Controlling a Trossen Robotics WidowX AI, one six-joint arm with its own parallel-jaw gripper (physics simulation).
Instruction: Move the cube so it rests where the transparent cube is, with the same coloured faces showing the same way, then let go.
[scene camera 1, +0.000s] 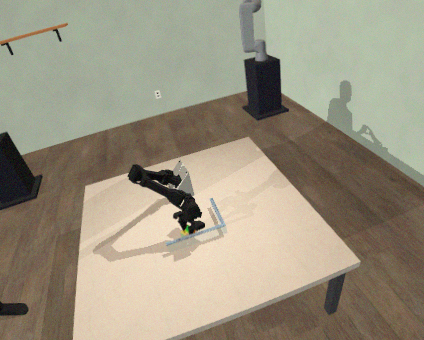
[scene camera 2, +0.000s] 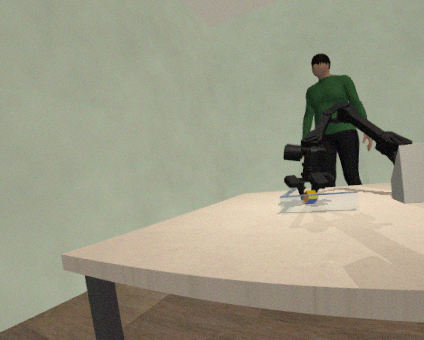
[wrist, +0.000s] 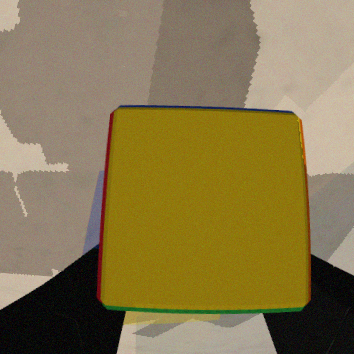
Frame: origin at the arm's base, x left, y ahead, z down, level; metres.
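Seen in the pictures: gripper, fingertip midpoint: (scene camera 1: 187, 234) (wrist: 190, 239); arm's base, origin of the base link: (scene camera 1: 177, 181) (scene camera 2: 407, 165).
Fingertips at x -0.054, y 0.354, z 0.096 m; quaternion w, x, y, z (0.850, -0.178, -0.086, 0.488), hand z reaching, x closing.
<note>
Offsets run from my fingertips to a thing's top centre. "*": to the spot under its first point. Level surfaces: height alone.
My gripper (scene camera 1: 189, 228) (scene camera 2: 308, 193) (wrist: 190, 239) is shut on the coloured cube {dx +0.023, dy -0.015, dz -0.041 m} (scene camera 1: 187, 230) (scene camera 2: 311, 196) (wrist: 205, 210), low over the table inside the corner of the low wall. In the wrist view the cube's yellow face is toward the camera, with thin edges of blue at the top, red at the left, orange at the right and green at the bottom. The transparent cube shows as a pale blue sliver {* dx -0.002, dy -0.034, dz -0.004 m} (wrist: 93, 220) left of the held cube and a pale yellow strip below it; the held cube hides the rest. Whether the held cube touches the table is unclear.
A see-through L-shaped wall with blue top edges (scene camera 1: 217, 212) (scene camera 2: 345, 192) stands close beside the gripper on the table {dz +0.018 m} (scene camera 1: 250, 280) (scene camera 2: 175, 240). The arm's grey base panel (scene camera 1: 185, 184) (scene camera 2: 411, 175) is behind. A person (scene camera 2: 332, 100) stands beyond the table.
</note>
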